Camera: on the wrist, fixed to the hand. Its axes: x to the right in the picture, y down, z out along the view.
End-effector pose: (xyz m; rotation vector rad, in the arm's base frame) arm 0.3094 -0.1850 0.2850 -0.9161 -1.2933 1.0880
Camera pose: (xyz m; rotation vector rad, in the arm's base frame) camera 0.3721 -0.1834 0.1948 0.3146 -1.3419 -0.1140
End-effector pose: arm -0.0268 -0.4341 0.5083 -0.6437 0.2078 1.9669
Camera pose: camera -0.0640 -0.5207 0.4518 -0.4747 -0.1250 0.4081
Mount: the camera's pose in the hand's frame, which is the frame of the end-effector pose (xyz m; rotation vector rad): -0.0252 0.0807 -0.0702 0.1512 0.0531 -1.5792
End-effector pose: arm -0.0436 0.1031 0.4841 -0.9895 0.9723 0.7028
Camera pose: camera -0.1461 0.0697 0.4629 -1.2774 0.0646 -0.7086
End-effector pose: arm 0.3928 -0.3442 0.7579 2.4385 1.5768 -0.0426
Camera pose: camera 0.4478 -0.3833 0.8446 0.6604 3.0450 -0.3478
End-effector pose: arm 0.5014 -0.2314 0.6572 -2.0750 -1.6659 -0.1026
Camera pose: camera 0.5868 -0.2945 0.6853 -0.2307 -2.6755 -0.4770
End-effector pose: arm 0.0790 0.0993 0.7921 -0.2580 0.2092 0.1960
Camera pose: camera 0.0247 0.1526 0.7128 -0.2159 0.0261 -1.3871
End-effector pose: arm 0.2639 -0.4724 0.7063 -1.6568 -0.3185 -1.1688
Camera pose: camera 0.2695 -0.5581 0.6378 -1.0341 -1.8183 -2.1585
